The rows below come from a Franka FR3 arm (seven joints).
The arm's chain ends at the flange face. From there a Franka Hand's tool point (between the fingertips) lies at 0.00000 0.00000 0.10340 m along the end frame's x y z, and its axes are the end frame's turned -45 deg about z.
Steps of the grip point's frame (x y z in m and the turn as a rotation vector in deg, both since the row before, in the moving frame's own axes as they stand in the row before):
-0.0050 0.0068 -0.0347 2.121 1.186 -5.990
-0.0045 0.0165 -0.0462 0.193 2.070 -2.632
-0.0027 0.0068 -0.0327 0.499 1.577 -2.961
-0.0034 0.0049 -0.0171 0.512 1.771 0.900
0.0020 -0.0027 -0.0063 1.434 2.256 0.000
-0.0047 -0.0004 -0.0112 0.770 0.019 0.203
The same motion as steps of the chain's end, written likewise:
0.0027 0.0125 -0.0346 2.338 -0.661 -5.990
0.0062 0.0178 -0.0461 1.600 1.327 -2.632
0.0016 0.0094 -0.0327 1.468 0.762 -2.961
-0.0006 0.0088 -0.0170 1.614 0.890 0.900
-0.0015 0.0014 -0.0062 2.609 0.581 0.000
-0.0026 0.0040 -0.0112 0.558 -0.531 0.203

